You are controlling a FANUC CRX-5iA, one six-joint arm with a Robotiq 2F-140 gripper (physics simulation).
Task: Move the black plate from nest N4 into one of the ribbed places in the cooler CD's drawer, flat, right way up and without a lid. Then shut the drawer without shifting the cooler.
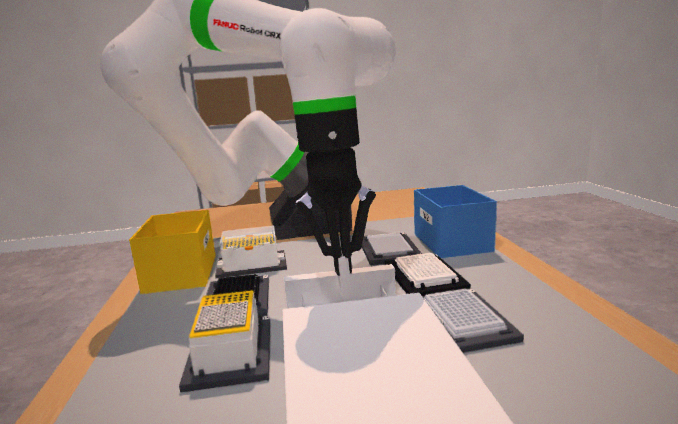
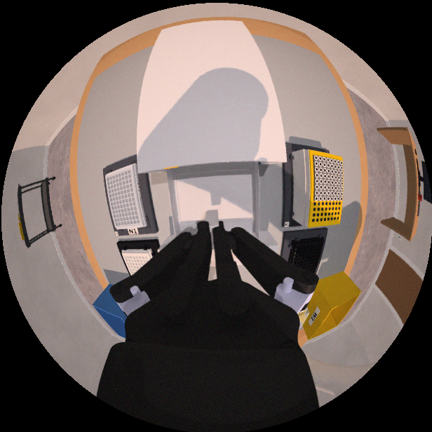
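Note:
A black plate sits in a dark nest; I cannot read that nest's label. The white cooler lies along the middle of the table. Its white drawer stands open toward the robot base, and no black plate shows in its visible part. The ribbed places are hard to make out, and the part under the cooler's top is hidden. My gripper is shut and empty, pointing down at the drawer near its front wall; pale pads show between the fingertips. Its exact height is unclear.
A yellow-topped tip rack stands beside the cooler, and another tip rack farther back. White plates sit in nests opposite. A yellow bin and a blue bin flank the back.

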